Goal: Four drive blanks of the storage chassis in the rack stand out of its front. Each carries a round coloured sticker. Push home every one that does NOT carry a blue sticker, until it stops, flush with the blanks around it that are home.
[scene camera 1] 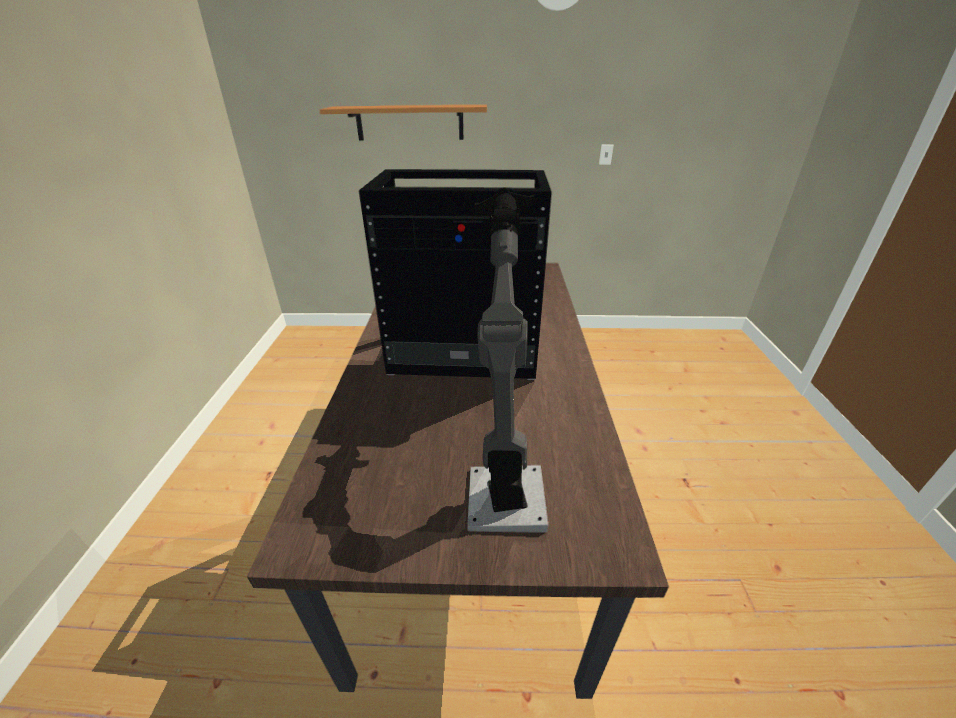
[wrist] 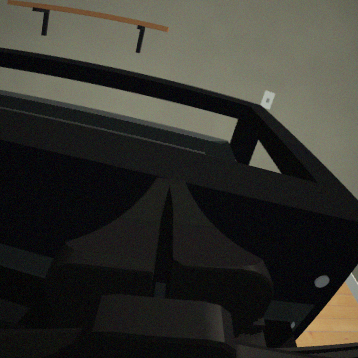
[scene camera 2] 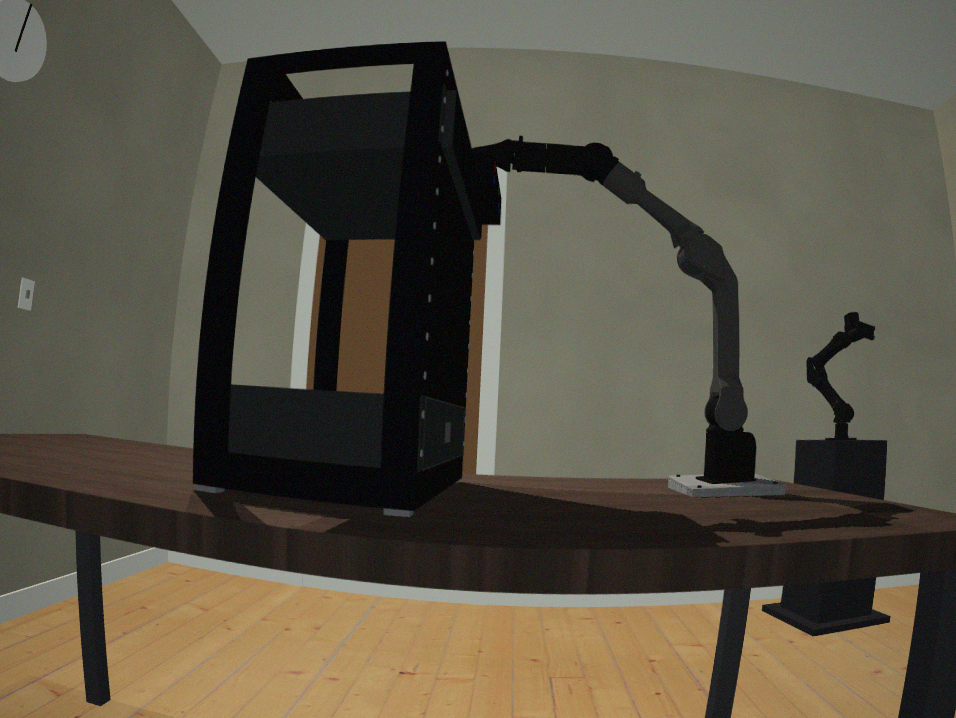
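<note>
The black rack stands on the table, with the storage chassis near its top. A red sticker shows just above a blue sticker near the chassis's middle. In scene camera 2, dark blanks stand out of the front; their separate edges are too dark to tell. The other two stickers do not show and may be behind the arm. My gripper is shut and empty, its tips at the rack's upper front, right of the two stickers. Contact with a blank cannot be told.
A lower unit with a light label sits at the rack's bottom. The arm's base plate is on the table. A second arm on a dark pedestal stands beyond the table. A wall shelf is behind the rack.
</note>
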